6 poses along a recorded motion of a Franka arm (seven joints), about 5.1 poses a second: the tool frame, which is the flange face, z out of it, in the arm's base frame.
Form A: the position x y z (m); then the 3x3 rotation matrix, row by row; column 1 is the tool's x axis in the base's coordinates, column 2 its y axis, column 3 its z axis. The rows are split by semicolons.
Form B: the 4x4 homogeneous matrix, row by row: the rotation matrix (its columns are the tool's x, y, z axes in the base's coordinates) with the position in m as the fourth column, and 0 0 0 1 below. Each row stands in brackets. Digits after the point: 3 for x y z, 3 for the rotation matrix.
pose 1, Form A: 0.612, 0.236, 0.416; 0.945, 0.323, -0.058; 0.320, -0.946, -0.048; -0.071, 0.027, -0.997
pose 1, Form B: [[0.945, 0.323, -0.058, 0.612], [0.320, -0.946, -0.048, 0.236], [-0.071, 0.027, -0.997, 0.416], [0, 0, 0, 1]]
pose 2, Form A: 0.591, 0.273, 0.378; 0.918, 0.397, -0.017; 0.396, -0.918, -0.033; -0.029, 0.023, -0.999
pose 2, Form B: [[0.918, 0.397, -0.017, 0.591], [0.396, -0.918, -0.033, 0.273], [-0.029, 0.023, -0.999, 0.378], [0, 0, 0, 1]]
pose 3, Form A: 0.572, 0.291, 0.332; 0.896, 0.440, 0.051; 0.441, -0.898, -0.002; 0.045, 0.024, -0.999
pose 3, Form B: [[0.896, 0.440, 0.051, 0.572], [0.441, -0.898, -0.002, 0.291], [0.045, 0.024, -0.999, 0.332], [0, 0, 0, 1]]
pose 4, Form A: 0.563, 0.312, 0.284; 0.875, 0.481, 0.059; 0.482, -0.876, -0.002; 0.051, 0.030, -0.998
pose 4, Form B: [[0.875, 0.481, 0.059, 0.563], [0.482, -0.876, -0.002, 0.312], [0.051, 0.030, -0.998, 0.284], [0, 0, 0, 1]]
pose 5, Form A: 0.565, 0.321, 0.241; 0.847, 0.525, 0.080; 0.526, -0.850, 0.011; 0.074, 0.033, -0.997
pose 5, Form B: [[0.847, 0.525, 0.080, 0.565], [0.526, -0.850, 0.011, 0.321], [0.074, 0.033, -0.997, 0.241], [0, 0, 0, 1]]
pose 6, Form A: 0.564, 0.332, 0.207; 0.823, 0.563, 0.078; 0.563, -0.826, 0.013; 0.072, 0.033, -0.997
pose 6, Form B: [[0.823, 0.563, 0.078, 0.564], [0.563, -0.826, 0.013, 0.332], [0.072, 0.033, -0.997, 0.207], [0, 0, 0, 1]]
